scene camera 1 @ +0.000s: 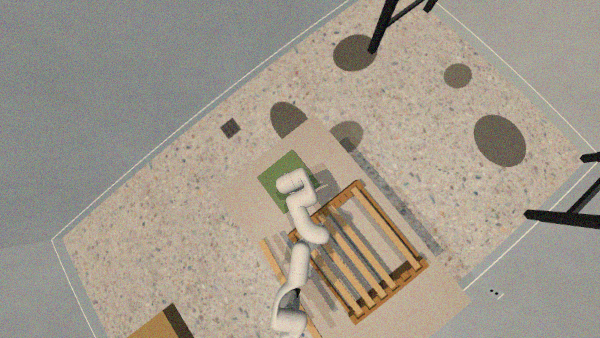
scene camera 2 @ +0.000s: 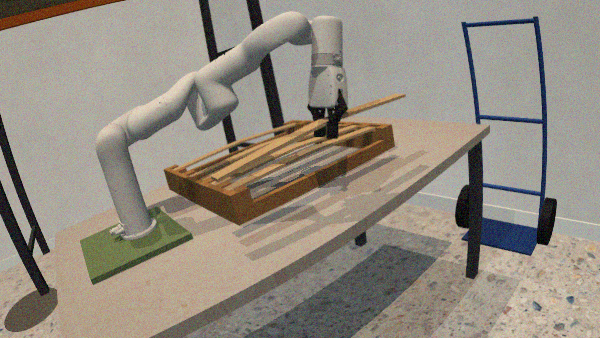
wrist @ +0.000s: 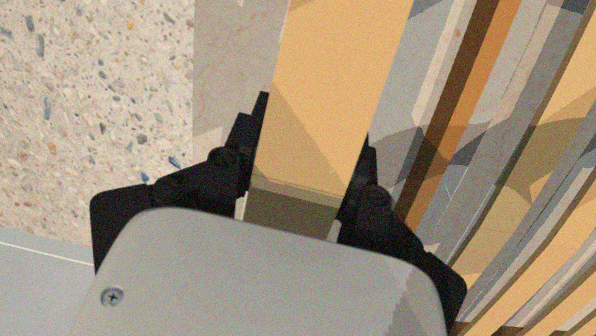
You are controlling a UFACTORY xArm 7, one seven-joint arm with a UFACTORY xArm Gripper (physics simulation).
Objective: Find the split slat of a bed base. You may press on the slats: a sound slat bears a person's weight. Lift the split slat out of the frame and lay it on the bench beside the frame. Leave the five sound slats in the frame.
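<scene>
My gripper (scene camera 2: 326, 131) (wrist: 307, 126) is shut on a long, pale wooden slat (scene camera 1: 272, 258) (scene camera 2: 382, 104) (wrist: 330, 85), gripped across its width. The slat is held in the air, tilted in scene camera 2, above the bench (scene camera 1: 440, 305) (scene camera 2: 150, 300) (wrist: 230, 65) and outside the bed frame's long side rail. No split shows on its visible face. The brown frame (scene camera 1: 345, 197) (scene camera 2: 205, 194) (wrist: 462, 110) rests on the bench with several slats (scene camera 1: 387, 230) (wrist: 582, 65) inside it. The fingertips are hidden in scene camera 1, and the arm covers part of the frame there.
The arm stands on a green base plate (scene camera 1: 280, 167) (scene camera 2: 105, 255) on the bench, near one end of the frame. A blue hand truck (scene camera 2: 510, 119) and black uprights (scene camera 1: 382, 25) (scene camera 2: 270, 75) stand off the bench. Shadows of the arm and slat cross the bench.
</scene>
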